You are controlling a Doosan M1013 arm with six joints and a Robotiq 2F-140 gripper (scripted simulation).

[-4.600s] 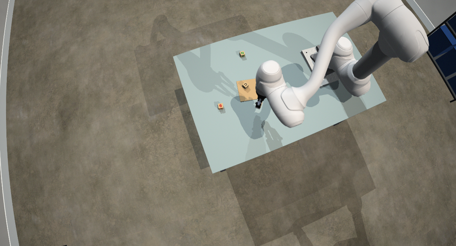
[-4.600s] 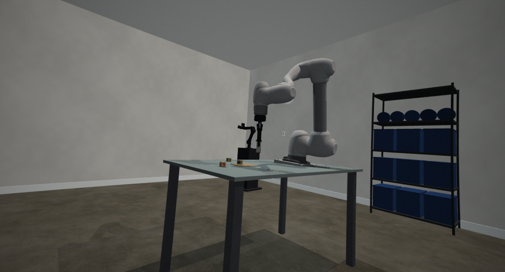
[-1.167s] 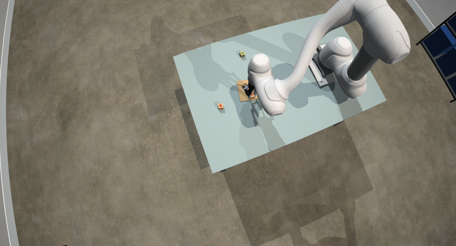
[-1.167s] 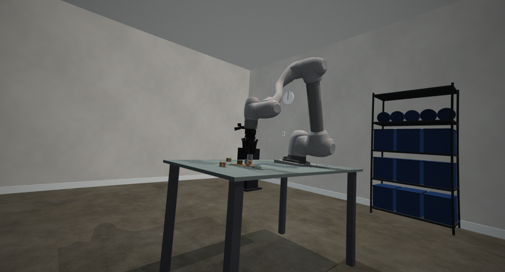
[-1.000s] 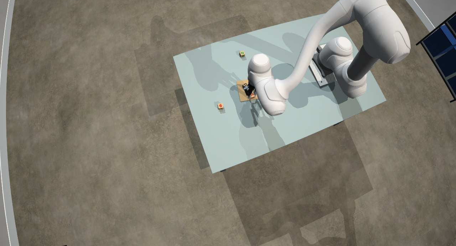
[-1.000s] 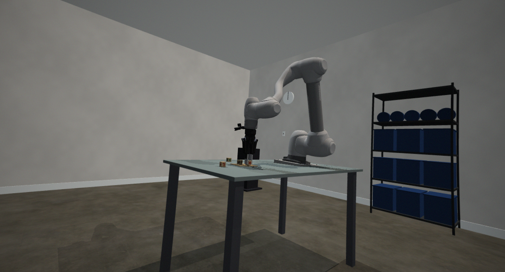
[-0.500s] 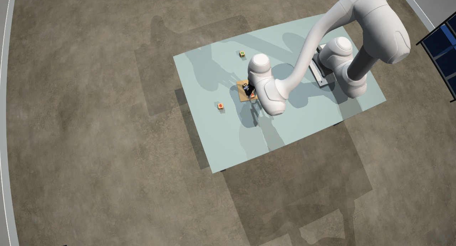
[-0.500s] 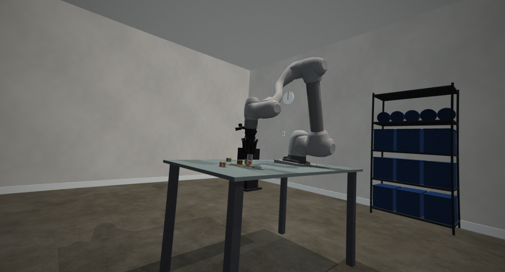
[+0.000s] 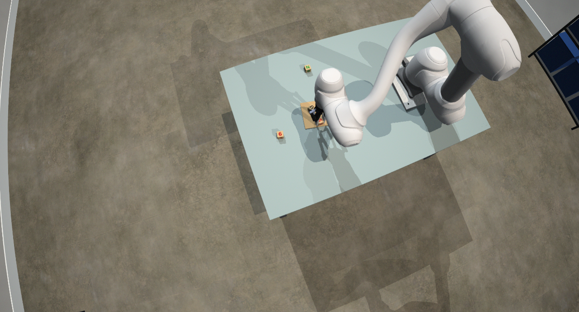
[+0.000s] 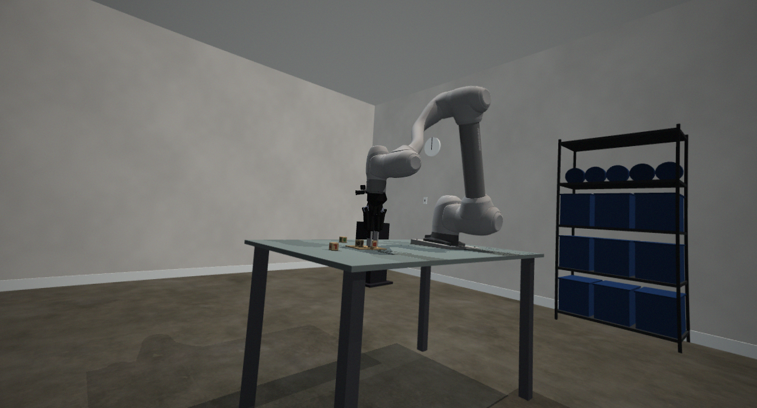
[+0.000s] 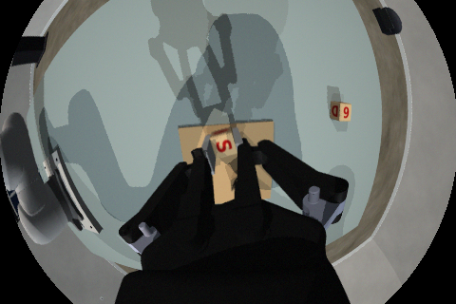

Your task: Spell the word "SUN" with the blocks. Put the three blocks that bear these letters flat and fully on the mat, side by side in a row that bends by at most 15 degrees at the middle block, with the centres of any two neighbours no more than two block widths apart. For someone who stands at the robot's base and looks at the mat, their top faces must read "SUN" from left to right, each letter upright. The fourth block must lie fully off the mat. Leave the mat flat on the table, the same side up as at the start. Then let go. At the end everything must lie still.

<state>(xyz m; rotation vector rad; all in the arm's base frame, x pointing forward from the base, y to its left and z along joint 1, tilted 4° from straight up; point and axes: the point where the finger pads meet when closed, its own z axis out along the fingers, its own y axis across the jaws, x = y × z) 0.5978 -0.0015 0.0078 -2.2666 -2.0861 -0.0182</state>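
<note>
My hand is 5 cm to the left of the mat, 4 cm above it and 1 cm past it. The rest, counted from my hand: S block 2 cm below; N block 30 cm to the right, 9 cm behind, 3 cm below; 6 block 20 cm ahead, 3 cm below, 2 cm to the right.
</note>
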